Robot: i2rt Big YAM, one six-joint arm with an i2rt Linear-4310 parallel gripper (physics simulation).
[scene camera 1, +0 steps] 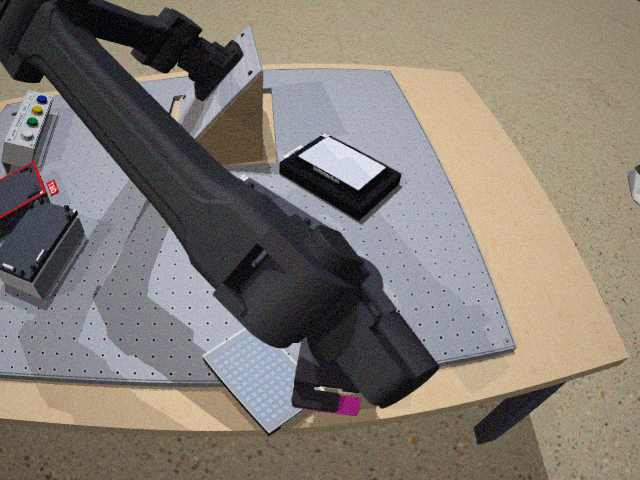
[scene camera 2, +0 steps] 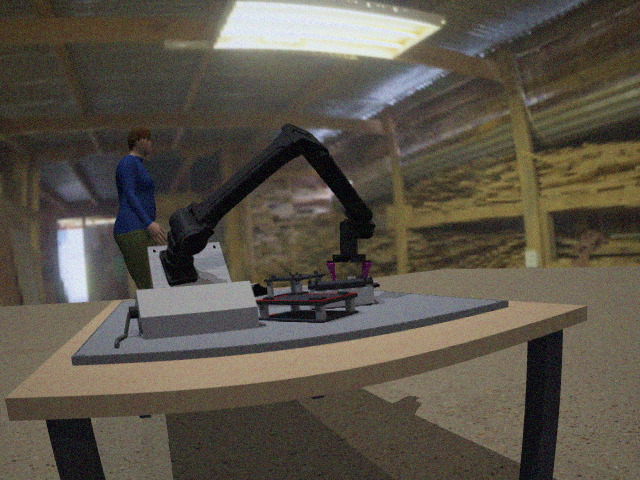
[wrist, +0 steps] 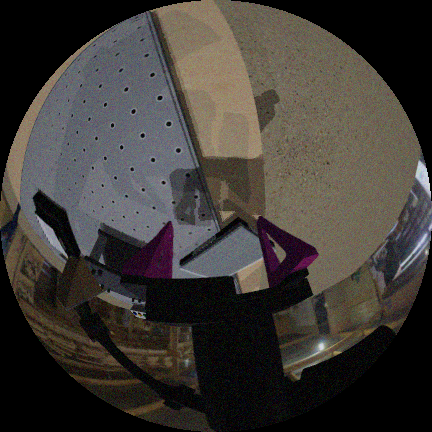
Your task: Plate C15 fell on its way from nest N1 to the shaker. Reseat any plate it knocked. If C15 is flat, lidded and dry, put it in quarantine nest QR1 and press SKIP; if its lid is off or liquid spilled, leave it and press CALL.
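Places are measured from the arm's base along level axes (x ahead, y left, z up), in metres.
Where they show: gripper, fingertip midpoint: (scene camera 1: 329, 374) (wrist: 215, 222); arm's base, origin of the base link: (scene camera 1: 220, 71) (scene camera 2: 177, 267) (wrist: 75, 293).
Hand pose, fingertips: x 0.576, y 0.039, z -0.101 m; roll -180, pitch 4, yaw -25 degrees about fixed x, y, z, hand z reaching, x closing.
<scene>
Each offset is from my fingertips to the top centre of the thing. "spot": to the spot under its first point. Level surfaces: height alone.
A clear plate with blue wells {dx -0.017, dy -0.077, dz +0.008 m} (scene camera 1: 252, 373) (wrist: 222, 255) lies across the front edge of the board, reaching over the wooden table edge; its label is not readable, and I cannot tell whether its lid is on. My gripper (scene camera 2: 348, 271) (wrist: 215, 222) is open and empty, above the plate's right end in scene camera 1, where the arm hides part of it. The red-outlined nest QR1 {dx -0.422, dy -0.490, dz +0.036 m} (scene camera 1: 42, 181) (scene camera 2: 330, 299) is at the left. The button box {dx -0.652, dy -0.488, dz +0.074 m} (scene camera 1: 21, 146) (wrist: 138, 314) has blue, yellow, green and white buttons. No spilled liquid can be made out.
A grey block with a dark top {spot: dx -0.258, dy -0.348, dz +0.006 m} (scene camera 1: 62, 258) stands beside QR1. A black device with a white top (scene camera 1: 343, 161) (wrist: 57, 222) stands at the right. The brown wedge (scene camera 1: 235, 131) carries the arm's base. A dark raised platform {dz -0.005 m} (wrist: 120, 245) is mostly hidden by the arm in scene camera 1. A person (scene camera 2: 135, 193) stands behind.
</scene>
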